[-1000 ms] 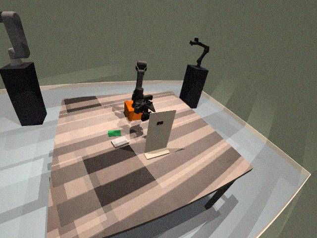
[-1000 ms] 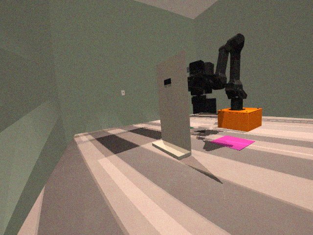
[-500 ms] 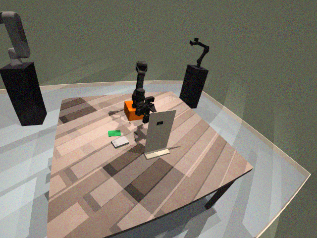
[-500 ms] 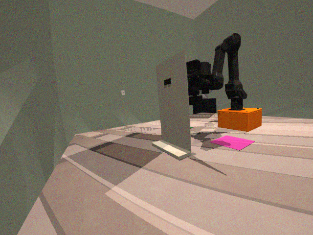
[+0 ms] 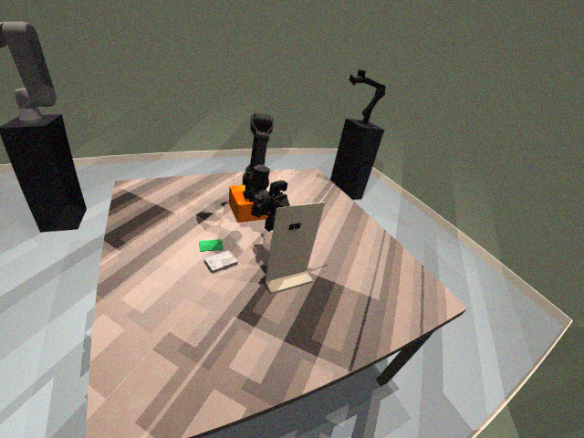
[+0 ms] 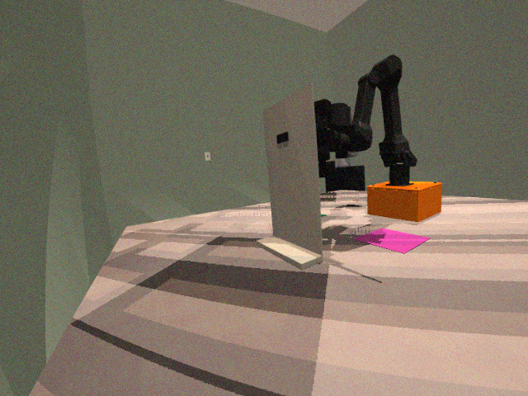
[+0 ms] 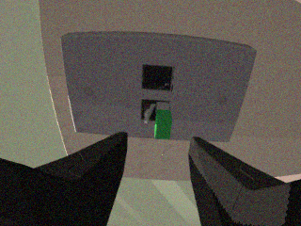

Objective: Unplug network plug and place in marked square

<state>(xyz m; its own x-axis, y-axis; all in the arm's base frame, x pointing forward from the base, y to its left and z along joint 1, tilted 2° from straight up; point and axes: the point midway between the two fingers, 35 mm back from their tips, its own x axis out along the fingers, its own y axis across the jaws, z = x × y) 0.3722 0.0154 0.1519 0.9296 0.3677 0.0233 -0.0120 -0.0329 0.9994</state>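
The network plug lies 3 cm ahead of my gripper tip. From my gripper tip the other things lie so: pink marked square: 24 cm below, 17 cm behind, 10 cm to the left; green patch: 24 cm to the right, 24 cm below, 19 cm behind; upright panel: 10 cm below, 5 cm ahead.
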